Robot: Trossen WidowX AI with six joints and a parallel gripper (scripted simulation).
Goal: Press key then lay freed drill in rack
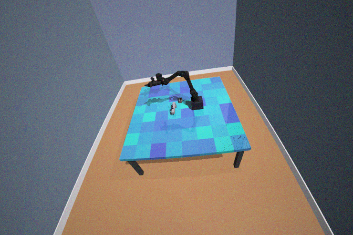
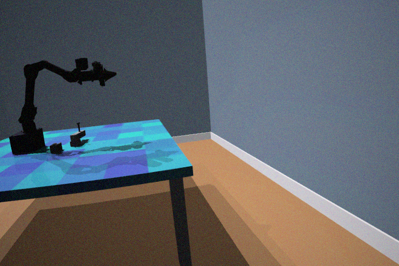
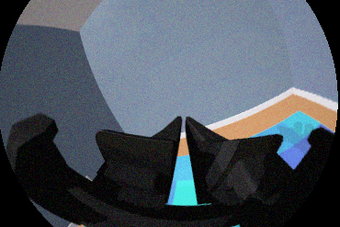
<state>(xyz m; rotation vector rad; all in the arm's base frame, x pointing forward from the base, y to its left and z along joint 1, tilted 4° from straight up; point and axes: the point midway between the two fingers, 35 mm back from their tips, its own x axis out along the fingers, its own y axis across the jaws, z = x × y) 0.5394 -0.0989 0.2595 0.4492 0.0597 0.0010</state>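
Now: the dark key 31 cm below my gripper tip, 27 cm behind it and 12 cm to the left of it. Also, from my gripper tip: pale grey block (36 cm below, 27 cm behind, 8 cm to the left); then drill shank (35 cm below, 28 cm behind, 6 cm to the left); then brown rack (38 cm below, 38 cm behind, 6 cm to the right).
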